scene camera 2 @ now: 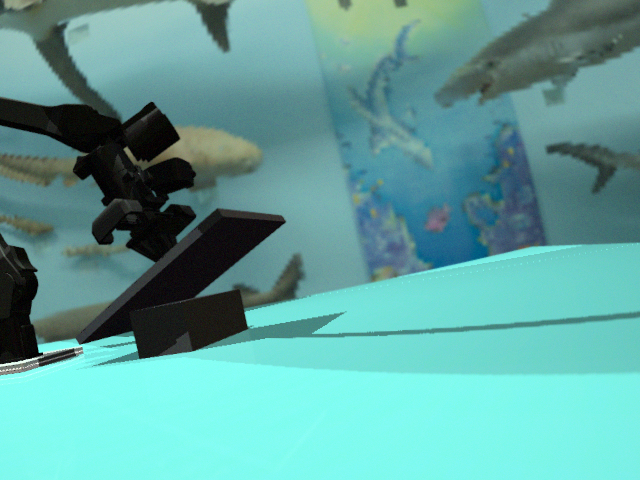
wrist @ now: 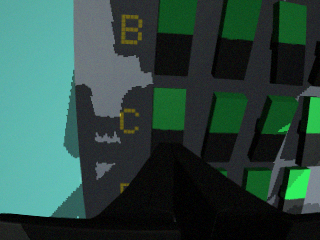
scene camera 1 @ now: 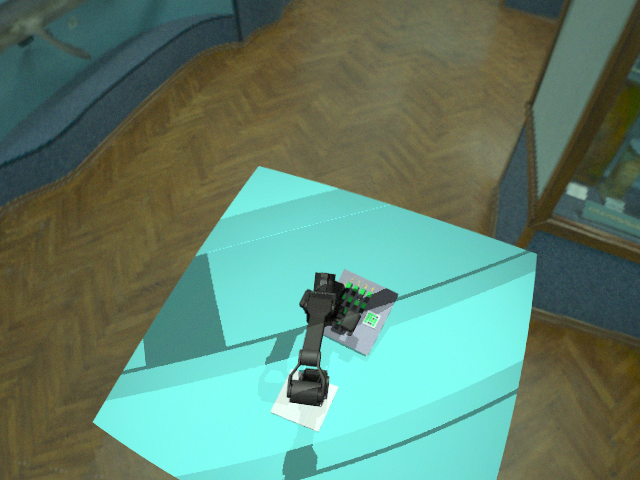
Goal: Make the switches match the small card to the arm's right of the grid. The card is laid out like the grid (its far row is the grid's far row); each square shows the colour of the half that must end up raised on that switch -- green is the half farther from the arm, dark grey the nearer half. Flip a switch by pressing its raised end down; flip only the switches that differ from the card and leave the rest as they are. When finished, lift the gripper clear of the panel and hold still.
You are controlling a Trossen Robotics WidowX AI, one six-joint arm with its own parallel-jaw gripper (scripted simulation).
Path:
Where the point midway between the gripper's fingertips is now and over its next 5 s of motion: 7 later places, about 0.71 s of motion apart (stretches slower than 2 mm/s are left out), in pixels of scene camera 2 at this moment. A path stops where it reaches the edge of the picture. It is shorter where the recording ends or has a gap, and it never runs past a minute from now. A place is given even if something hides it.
My gripper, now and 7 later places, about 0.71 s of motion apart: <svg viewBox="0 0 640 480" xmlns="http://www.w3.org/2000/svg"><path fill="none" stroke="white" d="M182 273L183 275L184 276L151 239L142 257L152 272L153 277L154 279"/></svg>

